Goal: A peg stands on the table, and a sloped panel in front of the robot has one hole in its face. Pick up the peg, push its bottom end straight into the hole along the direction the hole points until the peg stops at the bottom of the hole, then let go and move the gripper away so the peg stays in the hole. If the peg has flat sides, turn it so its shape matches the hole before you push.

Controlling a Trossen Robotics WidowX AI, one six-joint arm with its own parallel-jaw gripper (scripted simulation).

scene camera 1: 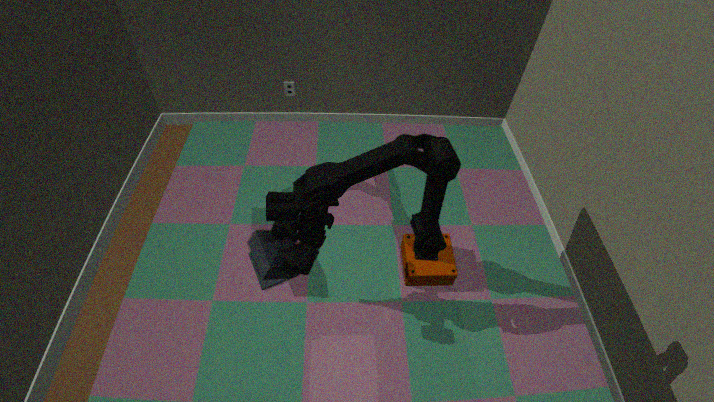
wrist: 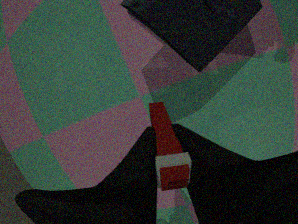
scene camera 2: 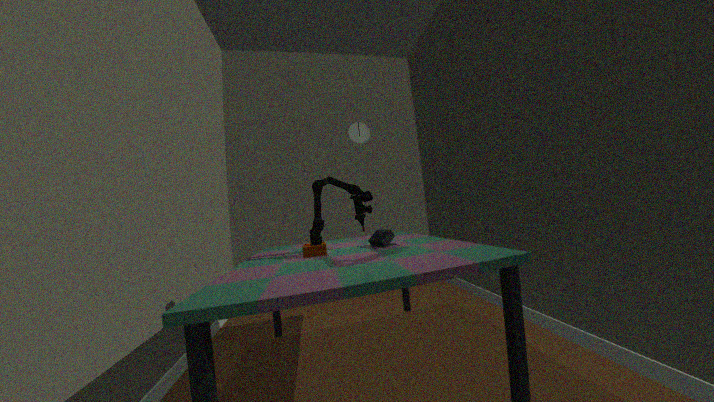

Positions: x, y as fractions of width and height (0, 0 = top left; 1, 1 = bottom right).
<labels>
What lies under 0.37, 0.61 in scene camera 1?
A sloped panel.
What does my gripper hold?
A red peg.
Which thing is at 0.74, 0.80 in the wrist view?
My gripper.
</labels>
